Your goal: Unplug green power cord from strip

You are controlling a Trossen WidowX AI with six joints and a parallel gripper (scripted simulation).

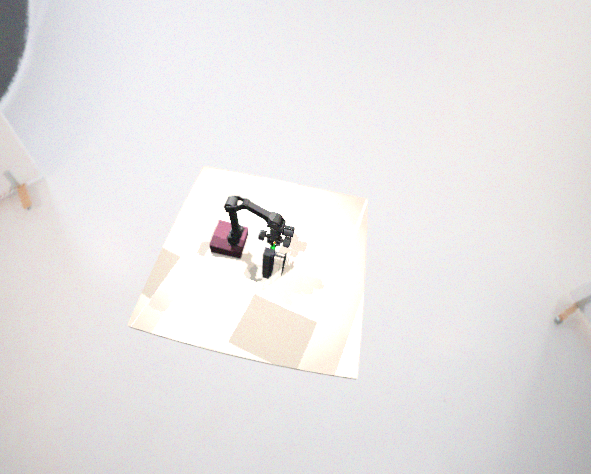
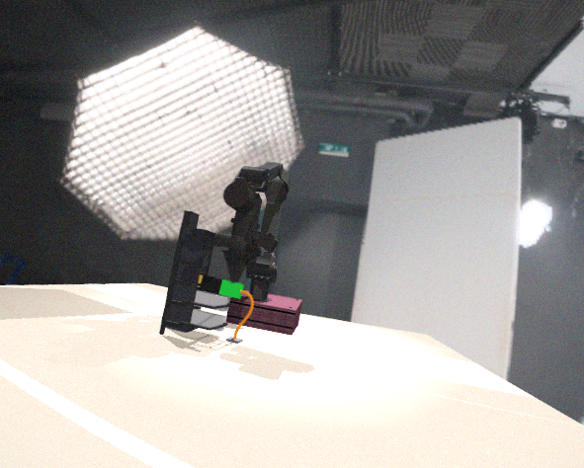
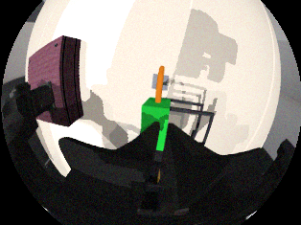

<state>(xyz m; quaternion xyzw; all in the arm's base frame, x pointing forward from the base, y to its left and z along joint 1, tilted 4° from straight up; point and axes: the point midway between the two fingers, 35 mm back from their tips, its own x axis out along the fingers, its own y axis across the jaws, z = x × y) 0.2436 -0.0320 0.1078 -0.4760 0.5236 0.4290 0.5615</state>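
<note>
The green plug lies 10 mm behind my gripper tip, 20 mm to the right of it and 10 mm below it.
</note>
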